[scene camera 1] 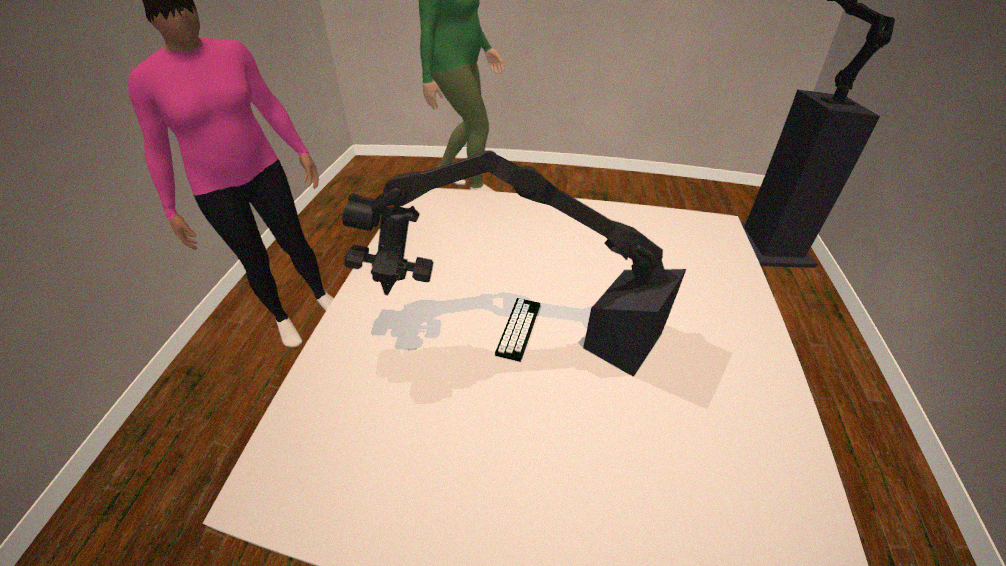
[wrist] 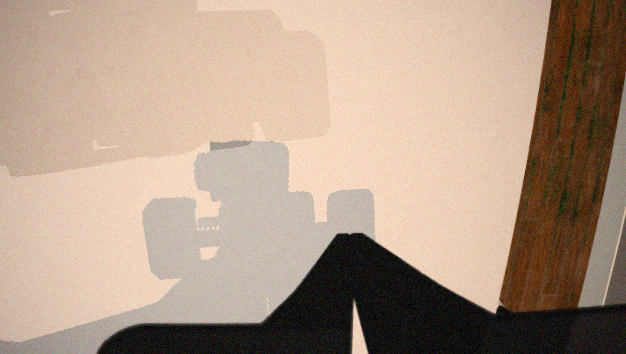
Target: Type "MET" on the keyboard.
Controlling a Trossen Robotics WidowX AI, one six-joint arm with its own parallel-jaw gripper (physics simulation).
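Pixels of known places: gripper, fingertip midpoint: (scene camera 1: 386, 294) (wrist: 349, 246); arm's base at its link origin: (scene camera 1: 652, 279).
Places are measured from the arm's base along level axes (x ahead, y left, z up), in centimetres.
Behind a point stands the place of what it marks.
Observation:
A small keyboard (scene camera 1: 517, 329) {x 30.4, y -0.3, z -18.4 cm} with white keys and a dark green-black case lies on the white table top in the scene view, between the arm's base and the gripper. It does not show in the wrist view. The letters on its keys are too small to read. My gripper (scene camera 1: 386, 291) {x 60.3, y 3.6, z -2.9 cm} (wrist: 349, 246) {x 60.3, y 3.6, z -2.9 cm} is shut, with its fingertips together and nothing between them. It points down and hangs above the table, to the left of the keyboard in the scene view and apart from it.
The white table top (scene camera 1: 492, 457) {x 34.6, y 33.3, z -19.7 cm} (wrist: 425, 125) {x 73.9, y 7.9, z -19.7 cm} carries the arm's shadows. My arm's dark base block (scene camera 1: 622, 327) {x 7.4, y 9.1, z -5.9 cm} stands right of the keyboard. A second arm on a dark pedestal (scene camera 1: 809, 175) stands at the back right. A pink-topped figure (scene camera 1: 211, 119) and a green-clad figure (scene camera 1: 453, 42) stand beyond the table.

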